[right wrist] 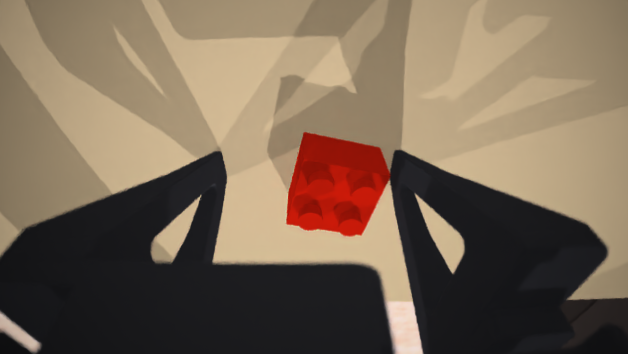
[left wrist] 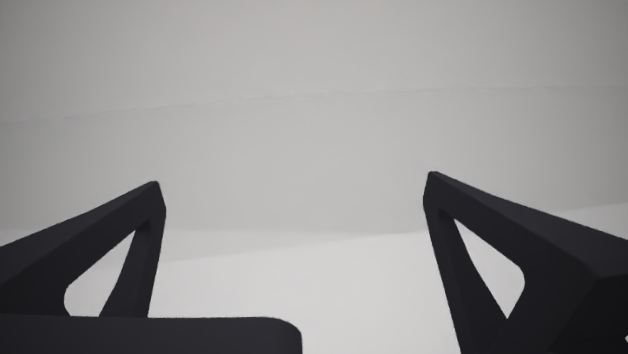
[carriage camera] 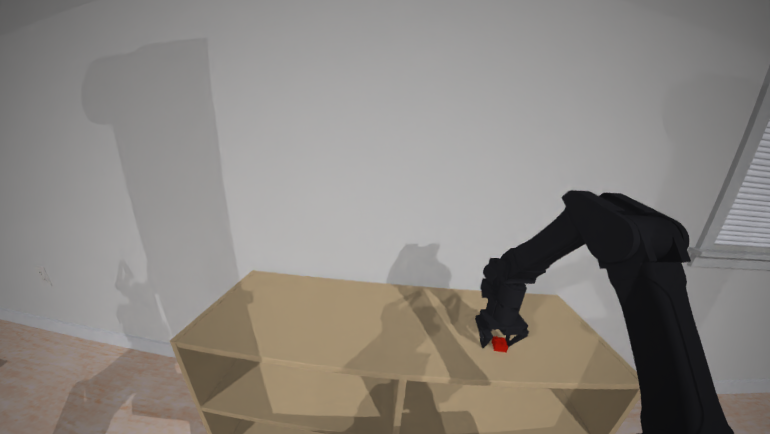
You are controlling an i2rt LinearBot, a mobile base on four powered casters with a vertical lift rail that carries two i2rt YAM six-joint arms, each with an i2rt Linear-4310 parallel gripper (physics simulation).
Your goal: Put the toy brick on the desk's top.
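Places are measured from the left arm's base along level axes (x back, y right, z up), in millimetres.
Pixels of known places: left gripper, between the fingertips: [left wrist: 294, 191]; right gripper, between the fingertips: [right wrist: 308, 163] [carriage camera: 494, 345].
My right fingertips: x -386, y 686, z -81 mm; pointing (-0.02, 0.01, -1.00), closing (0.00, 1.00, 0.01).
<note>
Behind a point stands the place of what it marks.
A red toy brick [carriage camera: 500, 344] @[x -372, y 691, z -62 mm] [right wrist: 337, 190] @[x -387, y 696, z -62 mm] with studs on top rests on the top of a light wooden shelf unit [carriage camera: 323, 307] @[x -531, y 190, z -81 mm] [right wrist: 255, 235] @[x -342, y 659, z -81 mm]. My right gripper [carriage camera: 496, 345] @[x -386, y 686, z -81 mm] [right wrist: 308, 163] @[x -386, y 686, z -81 mm] is open, with its fingers low over the unit's top and the brick between them, unheld. In the right wrist view the brick is closer to the finger at the picture's right; whether they touch is unclear. My left gripper [left wrist: 294, 191] @[x -33, y -9, z 443 mm] is open and empty, facing a pale wall. No desk apart from this unit shows.
The unit has open compartments below its top, split by an upright divider [carriage camera: 399, 404] @[x -306, y 423, z -192 mm]. A grey wall [carriage camera: 323, 134] @[x -721, y 160, z 449 mm] stands behind it. A window with blinds [carriage camera: 746, 204] @[x -576, y 1751, z 329 mm] is at the far right. Pinkish floor [carriage camera: 32, 372] @[x -614, y -1352, z -691 mm] shows at the lower left. Arm shadows fall across the unit's top.
</note>
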